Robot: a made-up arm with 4 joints.
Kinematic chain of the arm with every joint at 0, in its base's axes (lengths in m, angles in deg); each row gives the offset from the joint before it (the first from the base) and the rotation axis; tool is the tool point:
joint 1: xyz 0 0 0.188 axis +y
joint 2: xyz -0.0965 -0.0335 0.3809 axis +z
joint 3: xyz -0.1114 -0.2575 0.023 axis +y
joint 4: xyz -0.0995 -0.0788 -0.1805 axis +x
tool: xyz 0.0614 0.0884 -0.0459
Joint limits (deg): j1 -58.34..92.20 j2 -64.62..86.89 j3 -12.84..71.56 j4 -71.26..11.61
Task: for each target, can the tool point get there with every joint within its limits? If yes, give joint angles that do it. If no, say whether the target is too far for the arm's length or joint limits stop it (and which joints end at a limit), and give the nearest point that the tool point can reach.
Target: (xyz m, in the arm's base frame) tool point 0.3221 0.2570 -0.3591
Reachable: no: joint limits stop it (at a limit: joint 2, joint 3, joint 4) | nearest point 0.1413 -0.1390 -0.0520 | short by 0.533 m
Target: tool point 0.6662 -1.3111 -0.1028
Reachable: no: too far | nearest point 0.3498 -0.5372 0.1285 | short by 0.867 m
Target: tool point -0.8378 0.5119 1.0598
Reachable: no: too far | nearest point -0.4702 0.1665 0.6773 | short by 0.633 m
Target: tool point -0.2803 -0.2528 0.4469
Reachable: yes | joints 21.10 -18.37 5.70 -34.52
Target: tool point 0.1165 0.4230 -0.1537
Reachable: no: joint limits stop it (at a limit: joint 1, joint 2, joint 3, joint 4) | nearest point 0.1138 -0.1390 -0.0662 | short by 0.569 m
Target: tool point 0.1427 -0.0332 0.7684
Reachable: yes | joints 73.33 -37.68 56.36 -8.50
